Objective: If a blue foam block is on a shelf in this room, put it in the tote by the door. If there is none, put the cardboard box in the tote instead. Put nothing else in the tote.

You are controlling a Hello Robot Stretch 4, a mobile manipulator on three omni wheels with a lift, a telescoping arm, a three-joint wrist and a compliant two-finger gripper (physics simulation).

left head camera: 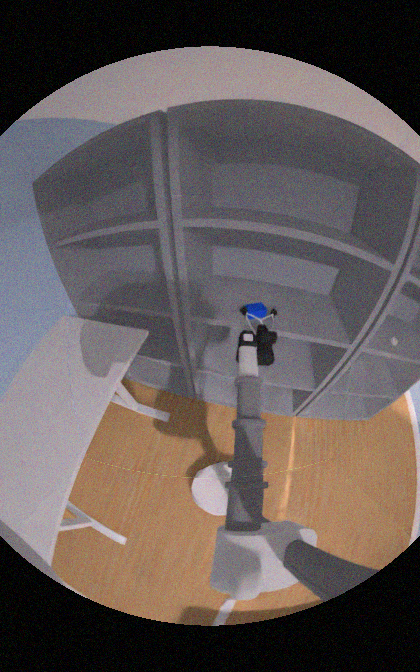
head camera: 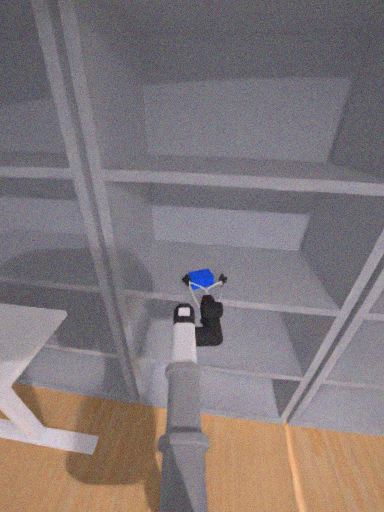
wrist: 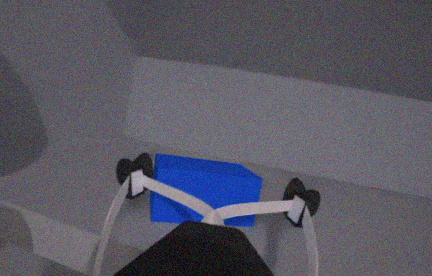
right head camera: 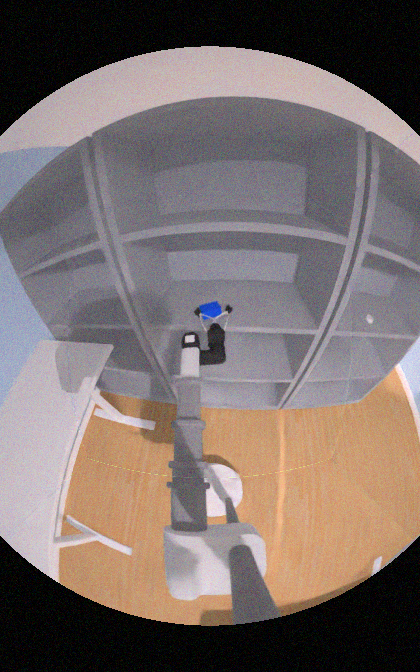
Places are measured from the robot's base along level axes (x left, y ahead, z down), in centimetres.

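Where they show: gripper, fingertip midpoint: [head camera: 204, 276] [wrist: 218, 181].
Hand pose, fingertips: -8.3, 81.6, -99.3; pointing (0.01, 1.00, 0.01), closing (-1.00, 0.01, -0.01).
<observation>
After its pixels a point has its place, as x, y, z.
A blue foam block [head camera: 201, 278] {-6.8, 78.0, -100.8} [left head camera: 256, 310] [right head camera: 210, 309] [wrist: 207, 192] {-7.6, 77.8, -99.1} lies on a shelf of the grey shelving unit [head camera: 240, 179] {-15.3, 70.5, -140.9} [left head camera: 280, 230] [right head camera: 230, 227]. My gripper [head camera: 205, 279] {-8.3, 81.6, -99.3} [left head camera: 259, 311] [right head camera: 213, 310] [wrist: 218, 181] {-8.3, 81.6, -99.3} is open, with its fingertips on either side of the block. In the wrist view the left fingertip is close to the block's left end, and a wider gap shows between the block and the right fingertip. Whether the left fingertip touches the block I cannot tell. The tote and the cardboard box do not show in these views.
A white table [head camera: 25, 335] {53.7, 57.1, -92.2} [left head camera: 55, 400] [right head camera: 45, 425] stands at the left, in front of the shelving. Upright dividers bound the bay around the arm. A small white round thing [left head camera: 394, 341] [right head camera: 369, 318] shows in the bay to the right. A white disc [left head camera: 210, 490] [right head camera: 227, 490] is low beside the arm.
</observation>
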